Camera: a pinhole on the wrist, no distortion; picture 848 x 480 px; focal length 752.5 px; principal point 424.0 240.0 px. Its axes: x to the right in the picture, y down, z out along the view. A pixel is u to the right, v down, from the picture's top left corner.
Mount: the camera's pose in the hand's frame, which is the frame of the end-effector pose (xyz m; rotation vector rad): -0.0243 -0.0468 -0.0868 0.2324 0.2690 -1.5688
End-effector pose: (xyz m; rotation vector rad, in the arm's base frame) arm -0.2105 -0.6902 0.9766 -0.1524 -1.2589 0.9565
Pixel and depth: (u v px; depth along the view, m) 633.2 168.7 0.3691
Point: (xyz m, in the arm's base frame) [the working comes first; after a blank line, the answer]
In the camera's frame: 0.1026 -0.0350 0.3691

-0.2716 -0.9783 1.1702
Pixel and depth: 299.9 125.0 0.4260
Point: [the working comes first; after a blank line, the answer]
In the camera's frame: -0.0703 -0.0651 0.4260

-0.4410 -0.9474 1.1041
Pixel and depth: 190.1 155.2 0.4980
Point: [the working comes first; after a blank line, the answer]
In the camera's frame: -0.1548 -0.0561 0.4980

-0.5518 -0.9404 1.1125
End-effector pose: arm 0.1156 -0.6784 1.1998 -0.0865 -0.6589 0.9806
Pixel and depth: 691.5 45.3 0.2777
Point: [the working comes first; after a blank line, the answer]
In the camera's frame: 0.0987 -0.0719 0.2777

0.1673 -0.9129 1.3551
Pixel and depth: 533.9 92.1 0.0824
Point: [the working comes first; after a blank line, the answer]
In the camera's frame: 0.0120 -0.0162 0.0824

0.1696 -0.7544 1.2014
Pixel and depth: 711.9 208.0 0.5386
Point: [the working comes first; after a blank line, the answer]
In the camera's frame: 0.2061 -0.0229 0.5386

0.2062 -1.0228 1.6167
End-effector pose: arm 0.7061 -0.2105 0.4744 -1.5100 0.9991 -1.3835
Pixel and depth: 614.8 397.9 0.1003
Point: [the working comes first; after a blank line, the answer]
In the camera's frame: 0.0254 0.0210 0.1003

0.7078 -0.1749 0.5706
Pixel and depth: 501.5 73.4 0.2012
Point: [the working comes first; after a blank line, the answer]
In the camera's frame: 0.0207 -0.0445 0.2012

0.8021 -0.1000 0.5706
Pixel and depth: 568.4 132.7 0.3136
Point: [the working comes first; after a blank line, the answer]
In the camera's frame: 0.0602 -0.0447 0.3136

0.8976 -0.0712 0.6357
